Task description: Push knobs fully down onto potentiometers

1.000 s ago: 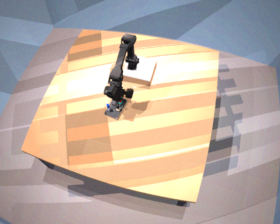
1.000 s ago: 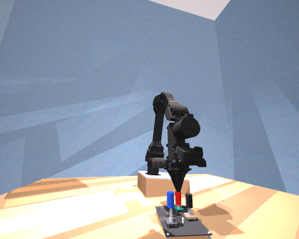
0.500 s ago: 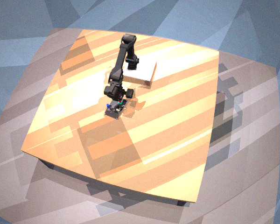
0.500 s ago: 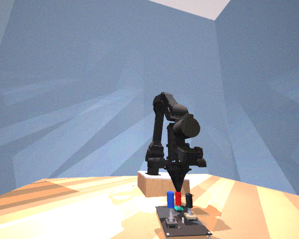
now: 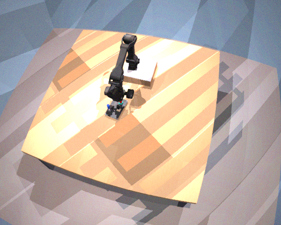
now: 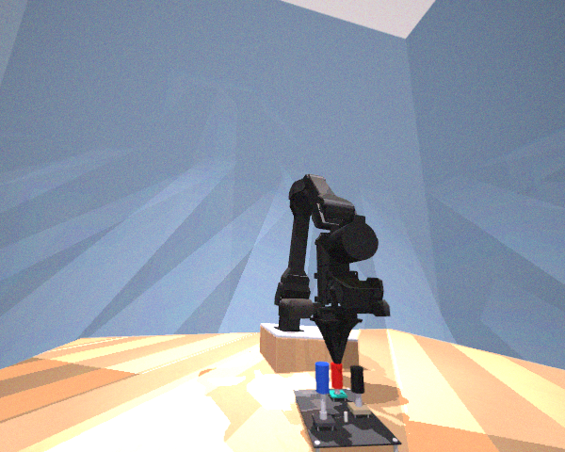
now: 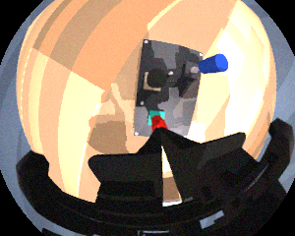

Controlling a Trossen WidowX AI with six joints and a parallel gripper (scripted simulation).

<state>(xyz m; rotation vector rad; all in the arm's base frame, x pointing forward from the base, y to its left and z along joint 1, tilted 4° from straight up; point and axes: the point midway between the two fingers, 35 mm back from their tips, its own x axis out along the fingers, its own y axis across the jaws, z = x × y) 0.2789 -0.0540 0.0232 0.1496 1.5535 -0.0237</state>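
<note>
Now: the red knob 1 cm below my gripper tip. Round my gripper tip: blue knob: 7 cm to the right, 6 cm ahead.
</note>
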